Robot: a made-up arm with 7 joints. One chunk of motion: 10 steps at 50 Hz.
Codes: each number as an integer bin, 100 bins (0 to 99) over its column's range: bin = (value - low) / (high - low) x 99, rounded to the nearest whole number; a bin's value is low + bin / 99 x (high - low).
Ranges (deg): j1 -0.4..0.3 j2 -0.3..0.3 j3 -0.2..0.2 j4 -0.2..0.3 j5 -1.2..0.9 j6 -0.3..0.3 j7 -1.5..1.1
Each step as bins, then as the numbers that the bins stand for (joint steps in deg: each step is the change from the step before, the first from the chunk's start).
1 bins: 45 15 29 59 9 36 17
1 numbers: -0.082 -0.209 -0.083 0.098 -1.009 -0.082 -1.054
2 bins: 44 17 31 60 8 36 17
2 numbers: -0.089 -0.197 -0.075 0.103 -1.030 -0.082 -1.054
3 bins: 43 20 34 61 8 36 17
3 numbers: -0.096 -0.179 -0.063 0.108 -1.030 -0.082 -1.054
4 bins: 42 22 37 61 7 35 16
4 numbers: -0.103 -0.167 -0.051 0.108 -1.052 -0.088 -1.080
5 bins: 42 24 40 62 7 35 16
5 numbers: -0.103 -0.155 -0.038 0.113 -1.052 -0.088 -1.080
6 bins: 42 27 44 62 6 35 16
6 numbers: -0.103 -0.136 -0.022 0.113 -1.073 -0.088 -1.080
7 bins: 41 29 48 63 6 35 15
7 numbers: -0.110 -0.124 -0.006 0.118 -1.073 -0.088 -1.106
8 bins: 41 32 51 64 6 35 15
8 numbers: -0.110 -0.106 0.006 0.123 -1.073 -0.088 -1.106
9 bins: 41 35 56 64 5 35 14
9 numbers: -0.110 -0.088 0.026 0.123 -1.094 -0.088 -1.132
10 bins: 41 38 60 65 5 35 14
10 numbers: -0.110 -0.070 0.042 0.128 -1.094 -0.088 -1.132
